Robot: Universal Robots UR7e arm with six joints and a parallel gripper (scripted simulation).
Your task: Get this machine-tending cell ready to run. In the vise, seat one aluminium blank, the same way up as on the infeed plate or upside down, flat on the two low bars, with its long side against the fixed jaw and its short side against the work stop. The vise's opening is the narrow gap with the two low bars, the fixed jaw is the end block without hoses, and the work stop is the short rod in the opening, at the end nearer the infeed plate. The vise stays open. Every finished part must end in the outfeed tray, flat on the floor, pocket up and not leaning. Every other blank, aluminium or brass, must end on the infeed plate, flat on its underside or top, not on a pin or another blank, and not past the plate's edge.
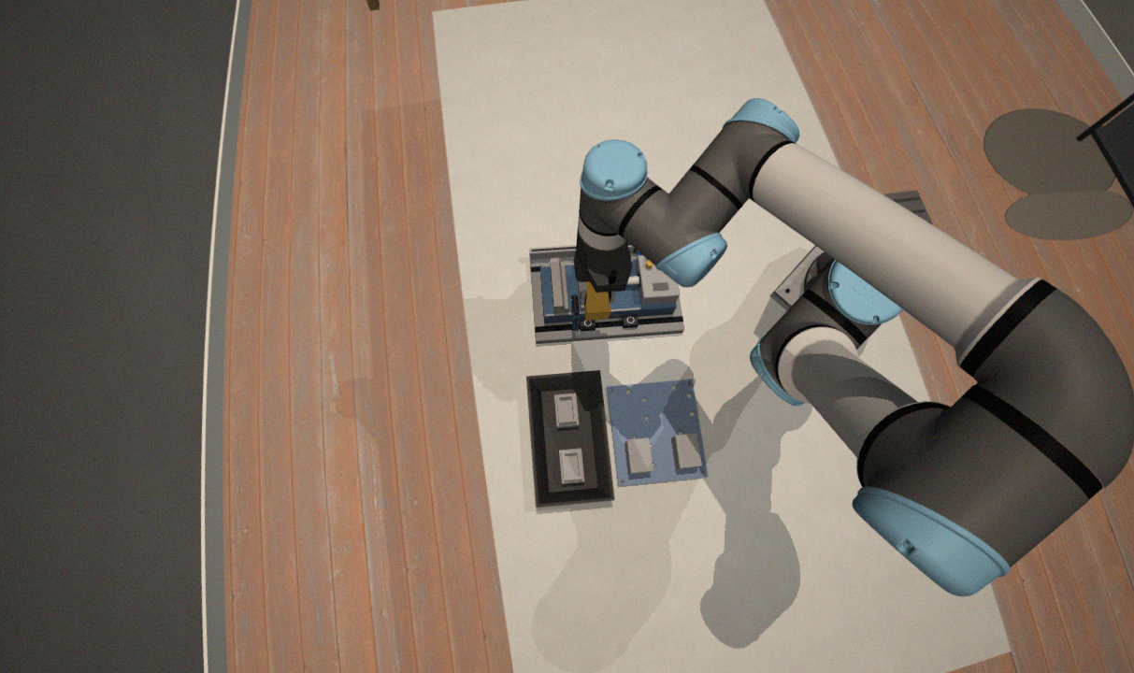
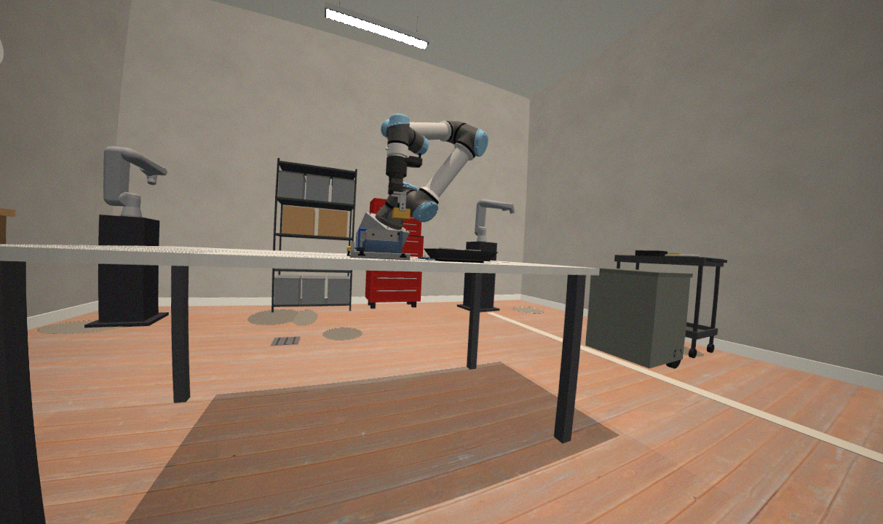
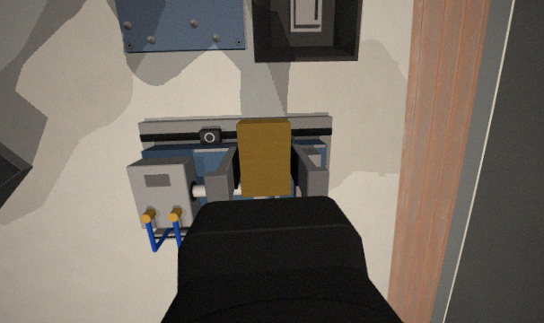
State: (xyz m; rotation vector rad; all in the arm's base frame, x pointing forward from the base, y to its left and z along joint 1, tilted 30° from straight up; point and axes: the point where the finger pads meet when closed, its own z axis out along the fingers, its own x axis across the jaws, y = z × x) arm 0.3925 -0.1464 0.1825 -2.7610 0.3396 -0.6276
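My gripper is now 23 cm to the right of the blue infeed plate, 19 cm above it and 7 cm past it. Round my hand: black work stop rod: 10 cm below, 3 cm to the right, 3 cm ahead; brass blank: 3 cm below; moving jaw: 11 cm below, 7 cm to the right, 2 cm behind.
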